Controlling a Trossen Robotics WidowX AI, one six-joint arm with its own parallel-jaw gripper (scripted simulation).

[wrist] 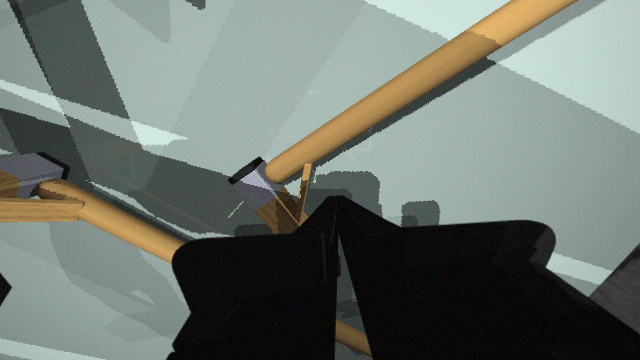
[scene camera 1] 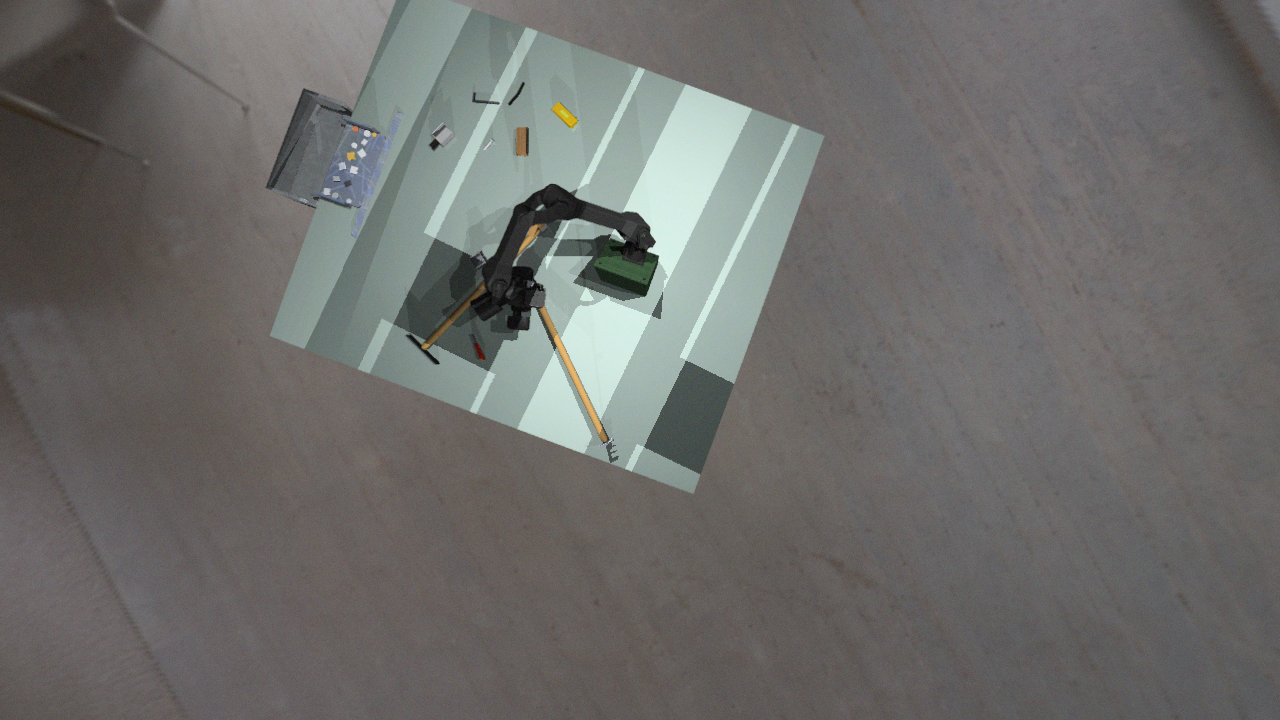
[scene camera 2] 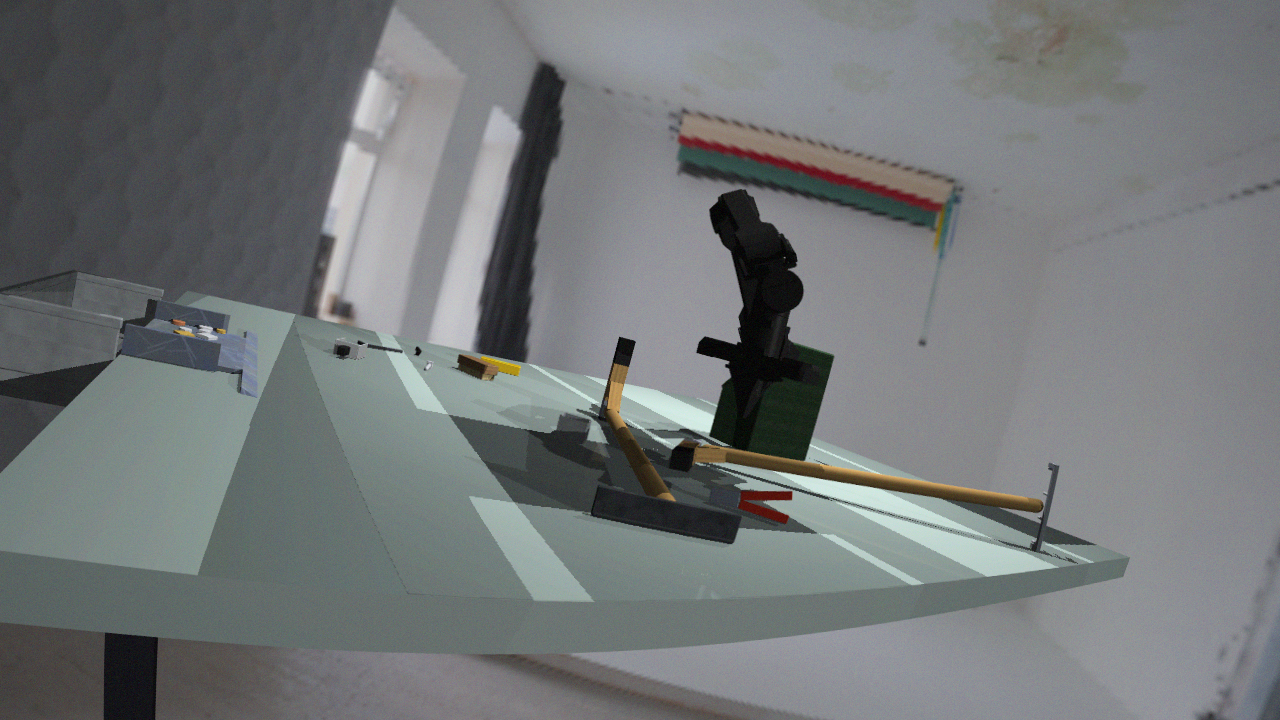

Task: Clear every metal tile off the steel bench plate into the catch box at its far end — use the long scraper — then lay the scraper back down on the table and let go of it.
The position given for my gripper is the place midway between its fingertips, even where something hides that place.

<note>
My gripper point(scene camera 2: 742, 417) is shut, with nothing in its grasp. Further things: a wooden block point(scene camera 2: 471, 365), a long scraper point(scene camera 2: 658, 510) and a small grey box point(scene camera 2: 570, 427).
The long scraper is seen too in scene camera 1 point(scene camera 1: 423, 348). My gripper also shows in the wrist view point(wrist: 335, 203) and in scene camera 1 point(scene camera 1: 527, 302). The wrist view misses the wooden block: it is out of frame. The wrist view does not show the small grey box, which is hidden by my gripper.
</note>
